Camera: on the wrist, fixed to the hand. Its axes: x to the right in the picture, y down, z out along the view.
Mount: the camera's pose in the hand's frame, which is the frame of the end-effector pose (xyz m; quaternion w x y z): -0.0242 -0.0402 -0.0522 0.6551 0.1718 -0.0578 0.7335
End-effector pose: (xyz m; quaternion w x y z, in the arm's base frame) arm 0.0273 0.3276 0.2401 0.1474 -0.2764 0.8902 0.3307
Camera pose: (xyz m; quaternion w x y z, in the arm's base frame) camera 0.0663 0.2769 0.2690 0.0471 -0.5163 -0.8342 -0.1878
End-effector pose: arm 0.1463 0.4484 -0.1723 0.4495 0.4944 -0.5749 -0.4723
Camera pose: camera 0.2060 0.4647 -0.2054 0.5227 -0.0479 -0.8463 0.0905
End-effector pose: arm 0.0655 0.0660 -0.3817 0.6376 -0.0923 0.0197 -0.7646
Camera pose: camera 0.0219 0.0926 -0.4298 0.9955 0.0193 -0.0876 -0.0313
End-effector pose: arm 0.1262 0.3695 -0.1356 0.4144 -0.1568 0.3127 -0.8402
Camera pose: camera 0.0896 0.4279 -0.1488 0.9327 0.1493 0.1516 -0.2911
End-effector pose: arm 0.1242 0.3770 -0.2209 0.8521 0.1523 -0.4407 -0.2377
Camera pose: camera 0.1442 0.3589 -0.2857 0.6809 -0.0908 -0.4905 0.5362
